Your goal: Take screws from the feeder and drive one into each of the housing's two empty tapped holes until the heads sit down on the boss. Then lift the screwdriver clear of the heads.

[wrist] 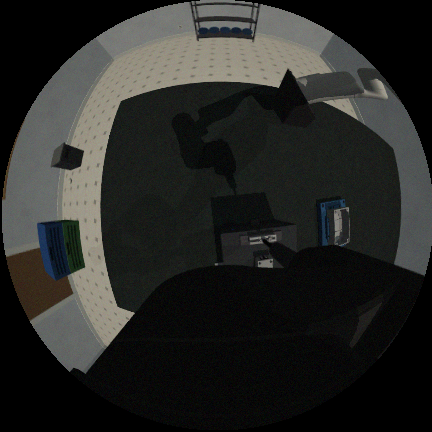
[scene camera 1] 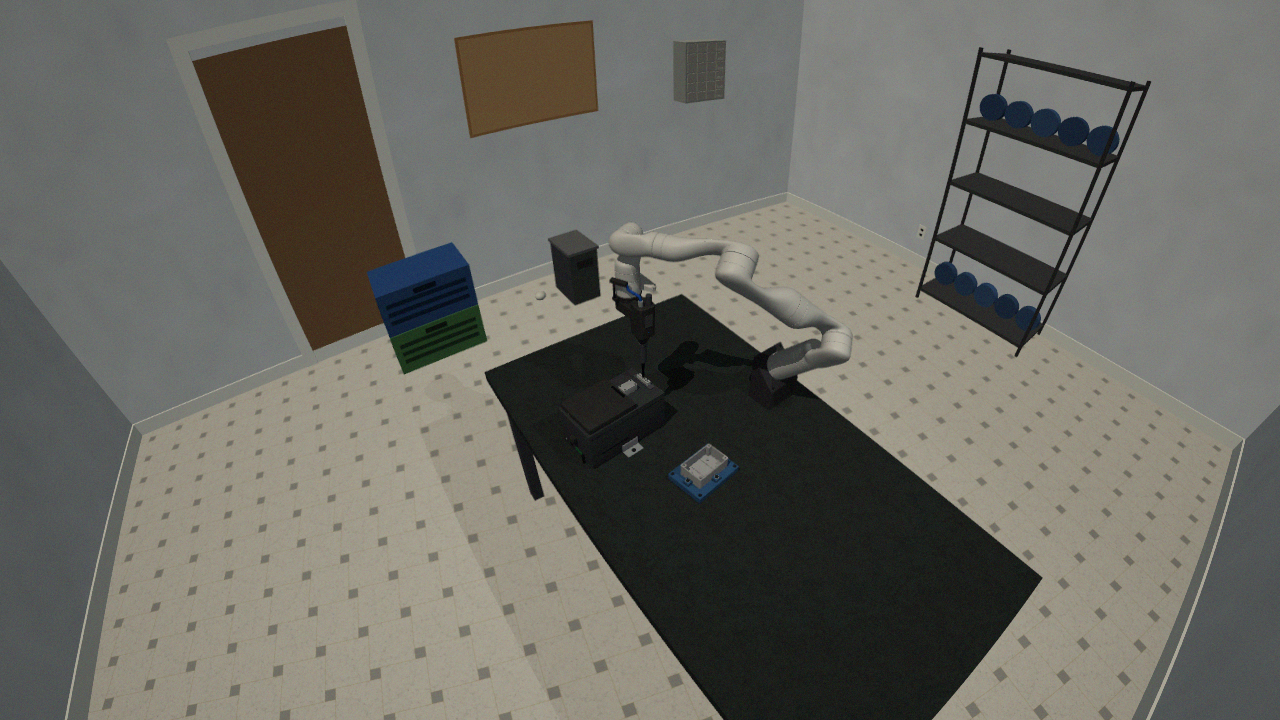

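Note:
The screwdriver (scene camera 1: 643, 370) (wrist: 265, 239) points down, with its bit tip at the pale pick-up strip on top of the black screw feeder (scene camera 1: 595, 419) (wrist: 232, 245). Whether the tip touches a screw there or carries one is too small to tell. The light grey housing (scene camera 1: 697, 475) (wrist: 338, 227) is an open box lying on a blue fixture plate (scene camera 1: 677, 477) (wrist: 324, 215), apart from the feeder and the screwdriver. Its holes are too small to make out. In the wrist view the dark tool body covers the lower part of the frame and hides part of the feeder.
The arm base (scene camera 1: 771, 383) (wrist: 296, 112) stands at the edge of the black table (scene camera 1: 823, 555) (wrist: 150, 150). A small metal bracket (scene camera 1: 632, 446) sticks out at the feeder's side. Blue and green crates (scene camera 1: 425, 291) (wrist: 61, 249), a dark bin (scene camera 1: 575, 268) (wrist: 67, 156) and a shelf rack (scene camera 1: 1049, 141) stand on the floor.

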